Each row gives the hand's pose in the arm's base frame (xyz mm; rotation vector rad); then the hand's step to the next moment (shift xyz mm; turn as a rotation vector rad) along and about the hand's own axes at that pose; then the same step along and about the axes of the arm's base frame.
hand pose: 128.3 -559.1 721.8 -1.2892 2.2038 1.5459
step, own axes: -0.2 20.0 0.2 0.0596 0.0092 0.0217
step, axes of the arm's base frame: -14.2 2.2 13.9 -0.0505 -0.0141 -0.0369
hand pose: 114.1 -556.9 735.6 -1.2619 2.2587 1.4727
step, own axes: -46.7 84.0 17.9 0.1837 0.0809 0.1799
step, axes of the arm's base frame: -36.3 53.8 73.1 -0.2265 0.0568 -0.1347
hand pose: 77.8 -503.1 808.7 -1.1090 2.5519 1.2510
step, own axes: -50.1 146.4 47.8 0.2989 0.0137 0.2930
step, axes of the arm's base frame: -68.2 121.5 82.5 -0.2926 0.0455 -0.2961
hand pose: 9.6 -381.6 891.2 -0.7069 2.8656 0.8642
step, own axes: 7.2 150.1 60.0 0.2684 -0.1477 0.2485
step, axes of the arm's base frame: -77.5 139.9 24.5 -0.1903 -0.0849 -0.3349
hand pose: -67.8 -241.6 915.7 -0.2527 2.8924 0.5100
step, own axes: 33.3 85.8 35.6 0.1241 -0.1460 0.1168
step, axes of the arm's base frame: -43.7 87.6 -12.7 -0.0721 -0.1106 -0.1815
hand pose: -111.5 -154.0 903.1 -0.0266 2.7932 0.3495
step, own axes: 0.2 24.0 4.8 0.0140 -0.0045 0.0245
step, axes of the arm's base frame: -0.1 24.4 1.2 -0.0053 0.0019 -0.0280
